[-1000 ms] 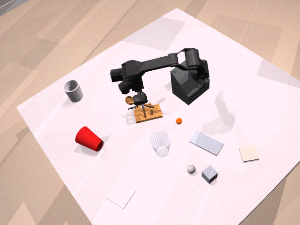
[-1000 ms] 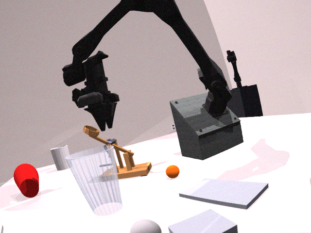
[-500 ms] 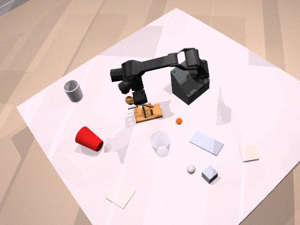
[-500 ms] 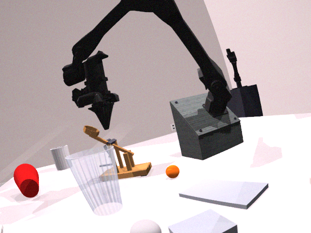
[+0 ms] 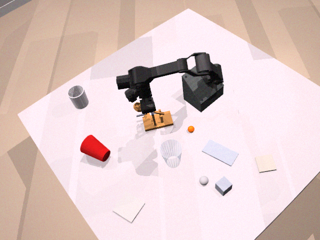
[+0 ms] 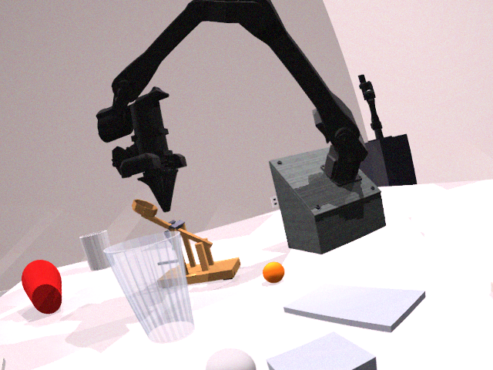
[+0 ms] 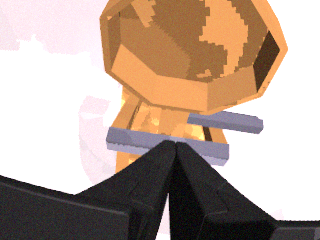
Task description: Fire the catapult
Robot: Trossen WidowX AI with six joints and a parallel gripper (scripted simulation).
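Now: the wooden catapult 20 mm to the right of my gripper tip and 60 mm below it. Round my gripper tip: orange ball (100 mm behind, 170 mm to the left, 110 mm below); then clear ribbed cup (70 mm ahead, 230 mm to the left, 100 mm below); then grey slab (120 mm behind, 350 mm to the left, 130 mm below).
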